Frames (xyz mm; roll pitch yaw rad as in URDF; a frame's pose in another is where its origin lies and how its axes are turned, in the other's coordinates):
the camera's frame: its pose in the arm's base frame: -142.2 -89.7 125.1 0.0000 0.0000 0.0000
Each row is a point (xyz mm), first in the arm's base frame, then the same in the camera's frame.
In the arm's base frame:
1: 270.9 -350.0 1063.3
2: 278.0 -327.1 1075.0
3: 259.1 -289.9 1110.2
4: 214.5 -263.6 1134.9
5: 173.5 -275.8 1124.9
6: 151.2 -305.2 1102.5
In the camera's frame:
1: 413.1 -260.3 938.2
2: 420.2 -237.4 949.9
3: 401.3 -200.2 985.1
4: 356.7 -173.9 1009.8
5: 315.7 -186.1 999.8
6: 293.4 -215.5 977.4

